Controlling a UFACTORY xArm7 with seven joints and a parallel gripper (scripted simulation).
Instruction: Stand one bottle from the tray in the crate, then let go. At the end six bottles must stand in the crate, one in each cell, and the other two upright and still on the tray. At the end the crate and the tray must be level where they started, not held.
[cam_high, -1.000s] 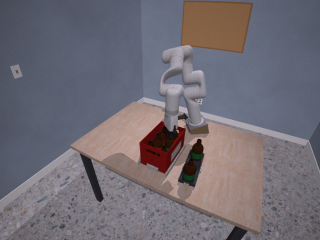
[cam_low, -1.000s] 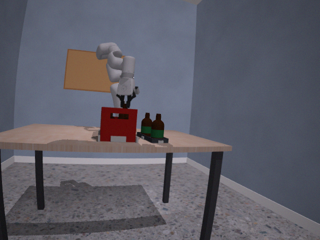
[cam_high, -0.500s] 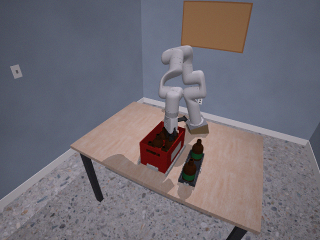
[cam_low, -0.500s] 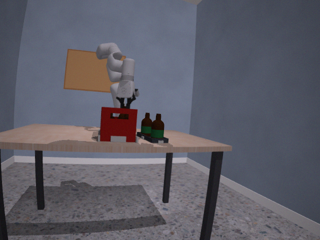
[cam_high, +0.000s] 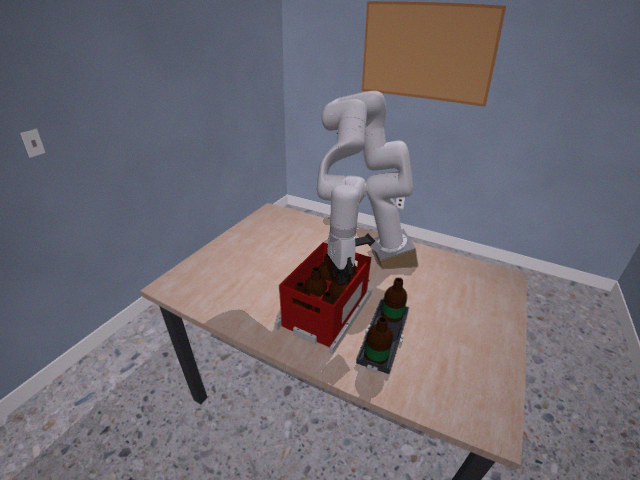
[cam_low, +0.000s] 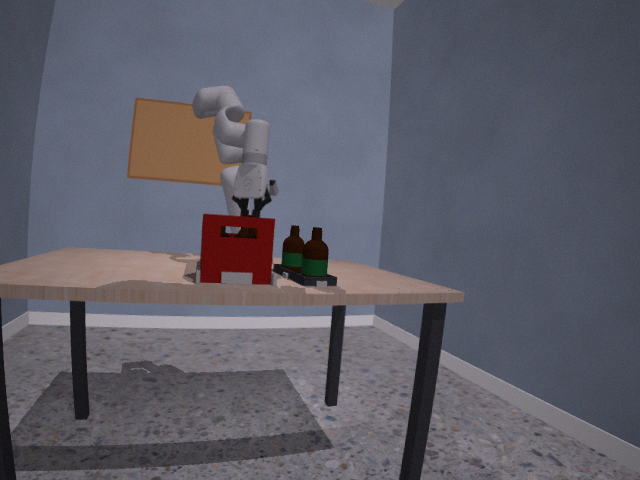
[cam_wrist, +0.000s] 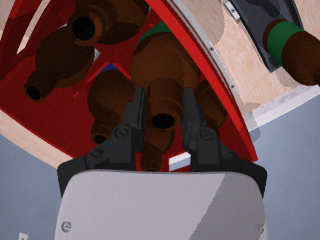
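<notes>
The red crate is 4 cm to the right of my hand and 10 cm below it.
</notes>
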